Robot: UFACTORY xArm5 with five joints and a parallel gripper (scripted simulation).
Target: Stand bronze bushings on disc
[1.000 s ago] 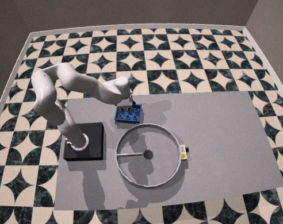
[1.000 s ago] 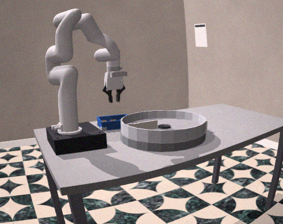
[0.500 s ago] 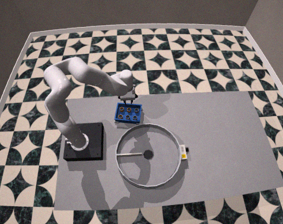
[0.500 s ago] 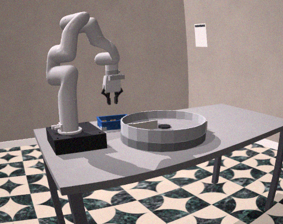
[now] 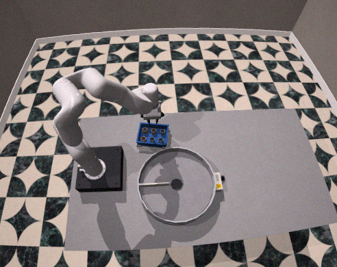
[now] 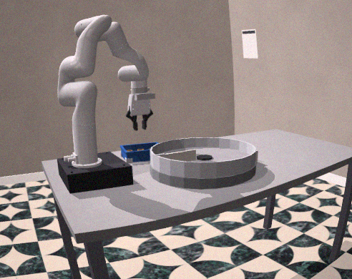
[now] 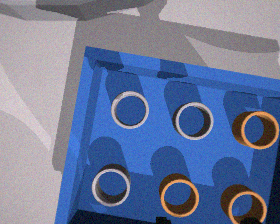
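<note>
My gripper is now 1 cm past the blue crate, 3 cm to the left of it and 12 cm above it. The rest, counted from my hand: turntable: 11 cm ahead, 37 cm to the right, 9 cm below.
</note>
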